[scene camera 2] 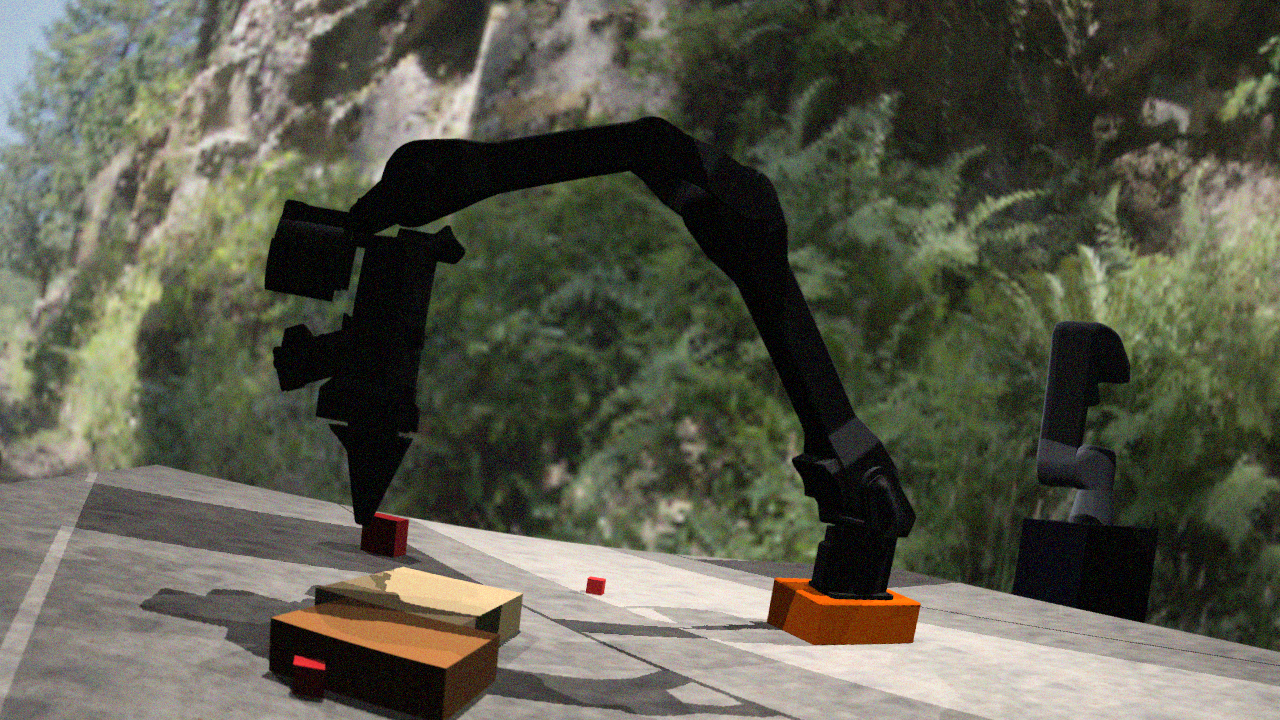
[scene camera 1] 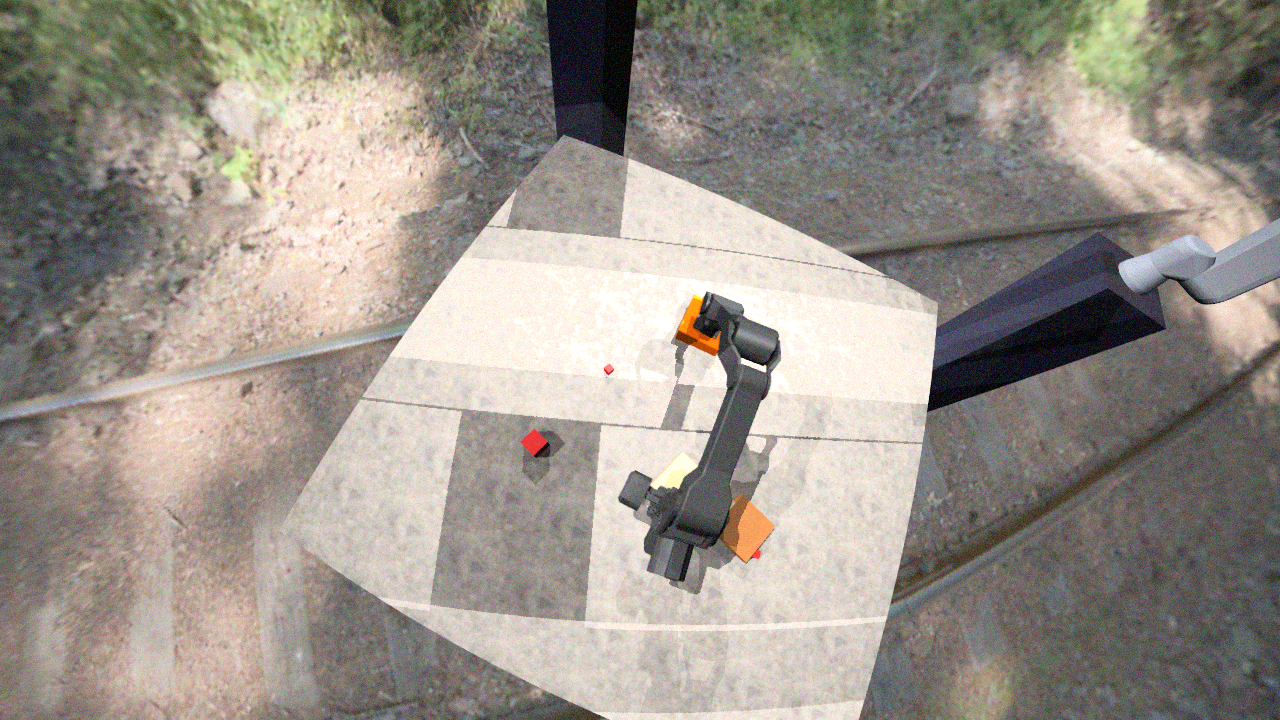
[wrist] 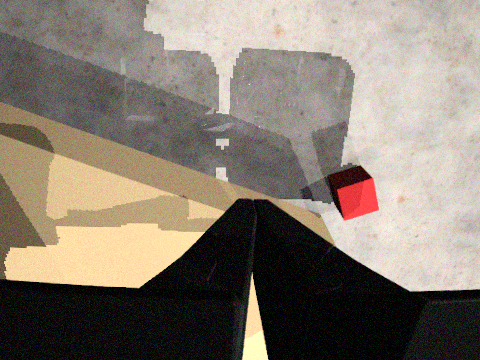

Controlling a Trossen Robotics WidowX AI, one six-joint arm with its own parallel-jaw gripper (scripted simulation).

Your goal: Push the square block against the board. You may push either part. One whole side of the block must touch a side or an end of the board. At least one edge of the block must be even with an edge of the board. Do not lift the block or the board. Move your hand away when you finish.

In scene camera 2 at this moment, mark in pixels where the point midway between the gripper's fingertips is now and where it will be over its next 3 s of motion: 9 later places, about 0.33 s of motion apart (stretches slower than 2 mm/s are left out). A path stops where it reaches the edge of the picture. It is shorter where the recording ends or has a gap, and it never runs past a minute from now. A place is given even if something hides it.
The gripper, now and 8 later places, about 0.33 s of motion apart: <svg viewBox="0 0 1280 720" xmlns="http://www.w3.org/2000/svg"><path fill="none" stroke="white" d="M362 524L340 529L325 570L334 602L342 605L350 604L359 603L368 605L375 607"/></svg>
